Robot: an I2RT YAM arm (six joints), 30 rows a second.
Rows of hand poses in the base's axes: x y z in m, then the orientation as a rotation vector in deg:
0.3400 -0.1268 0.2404 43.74 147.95 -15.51
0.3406 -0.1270 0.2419 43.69 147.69 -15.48
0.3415 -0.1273 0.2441 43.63 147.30 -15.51
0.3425 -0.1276 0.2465 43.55 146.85 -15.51
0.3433 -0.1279 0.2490 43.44 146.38 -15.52
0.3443 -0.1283 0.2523 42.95 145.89 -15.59
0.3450 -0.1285 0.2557 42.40 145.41 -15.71
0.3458 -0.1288 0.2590 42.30 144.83 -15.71
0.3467 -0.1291 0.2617 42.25 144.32 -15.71
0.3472 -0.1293 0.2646 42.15 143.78 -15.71
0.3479 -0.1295 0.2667 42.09 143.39 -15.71
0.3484 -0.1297 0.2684 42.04 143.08 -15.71
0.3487 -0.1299 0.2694 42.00 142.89 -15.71
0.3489 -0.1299 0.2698 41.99 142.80 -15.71
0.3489 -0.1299 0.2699 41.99 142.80 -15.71
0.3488 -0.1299 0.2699 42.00 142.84 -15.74
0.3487 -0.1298 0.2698 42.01 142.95 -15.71
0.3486 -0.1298 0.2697 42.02 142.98 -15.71
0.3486 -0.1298 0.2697 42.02 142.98 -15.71
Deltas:
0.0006 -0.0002 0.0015 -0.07 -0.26 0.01
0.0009 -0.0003 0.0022 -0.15 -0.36 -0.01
0.0010 -0.0003 0.0024 -0.15 -0.43 0.00
0.0008 -0.0003 0.0025 -0.17 -0.45 0.02
0.0010 -0.0004 0.0033 -0.31 -0.51 0.27
0.0007 -0.0002 0.0034 -0.35 -0.49 0.31
0.0008 -0.0003 0.0033 -0.19 -0.55 0.00
0.0009 -0.0003 0.0027 -0.16 -0.48 -0.02
0.0005 -0.0002 0.0029 -0.18 -0.52 0.01
0.0007 -0.0002 0.0021 -0.13 -0.37 0.00
0.0005 -0.0002 0.0017 -0.10 -0.29 0.00
0.0003 -0.0002 0.0010 -0.07 -0.18 0.01
0.0002 0.0000 0.0004 -0.03 -0.08 0.00
0.0000 0.0000 0.0001 0.00 0.00 0.00
-0.0001 0.0000 0.0000 -0.01 0.05 -0.01
-0.0001 0.0001 -0.0001 0.05 0.10 0.01
-0.0001 0.0000 -0.0001 0.01 0.03 0.00
0.0000 0.0000 0.0000 0.00 0.00 0.00

